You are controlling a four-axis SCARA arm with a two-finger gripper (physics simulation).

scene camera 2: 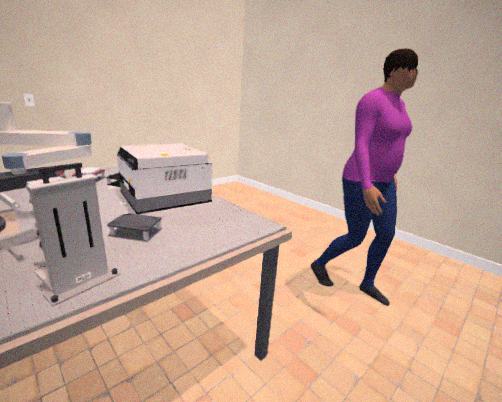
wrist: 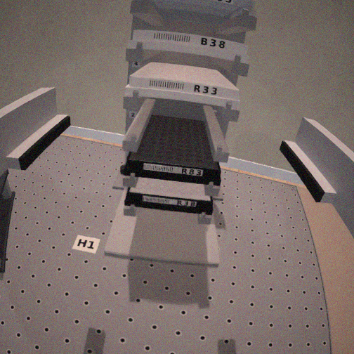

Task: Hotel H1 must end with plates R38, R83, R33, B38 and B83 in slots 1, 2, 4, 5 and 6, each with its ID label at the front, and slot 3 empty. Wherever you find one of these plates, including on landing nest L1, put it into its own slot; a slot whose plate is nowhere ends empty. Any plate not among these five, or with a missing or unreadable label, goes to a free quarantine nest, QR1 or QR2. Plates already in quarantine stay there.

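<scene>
In the wrist view hotel H1 (wrist: pixel 118 240) stands ahead. Black plate R38 (wrist: pixel 167 202) is in the lowest slot and black plate R83 (wrist: pixel 170 171) in the one above. The third level shows bare rails. White plate R33 (wrist: pixel 182 87) is in the fourth slot and white plate B38 (wrist: pixel 187 41) in the fifth. A plate (wrist: pixel 192 6) at the top edge has a cut-off label ending in 3. All visible labels face the camera. My gripper (wrist: pixel 178 113) is open and empty, its fingers apart on either side of the view, in front of H1. L1, QR1 and QR2 cannot be identified.
In the scene view a grey hotel-like tower (scene camera 2: pixel 72 230) stands at the left, with the arm (scene camera 2: pixel 47 155) behind it. A low dark-topped nest (scene camera 2: pixel 135 223) and a white instrument (scene camera 2: pixel 167 175) stand on the table (scene camera 2: pixel 215 227). A person (scene camera 2: pixel 382 135) is beyond its right edge.
</scene>
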